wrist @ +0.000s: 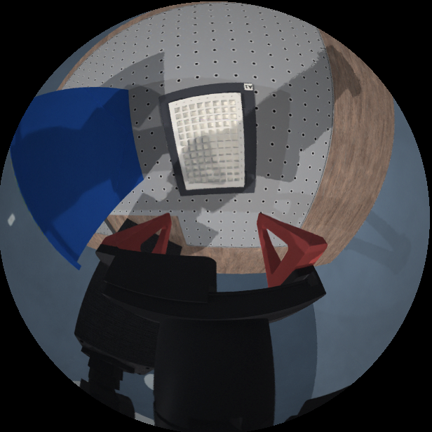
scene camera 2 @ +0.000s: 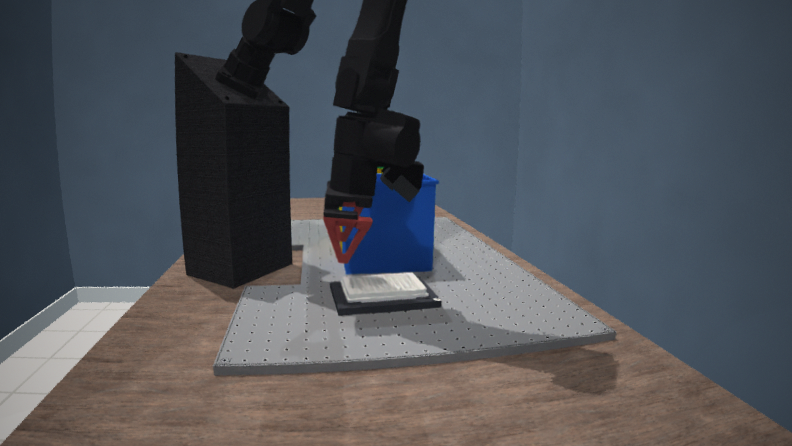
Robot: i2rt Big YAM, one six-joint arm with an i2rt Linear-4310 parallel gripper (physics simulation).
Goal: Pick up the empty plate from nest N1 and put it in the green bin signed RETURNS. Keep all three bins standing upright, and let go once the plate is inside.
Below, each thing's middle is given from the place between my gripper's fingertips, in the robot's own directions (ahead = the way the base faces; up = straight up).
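Scene:
There's a dark nest point(scene camera 2: 338, 294) that's 70 mm ahead of my hand and 80 mm below it. The blue bin point(scene camera 2: 401, 237) is 130 mm ahead of my hand, 170 mm to the left of it and 10 mm above it. And I can see the white plate point(scene camera 2: 371, 288), which is 60 mm below my hand and 70 mm ahead of it.

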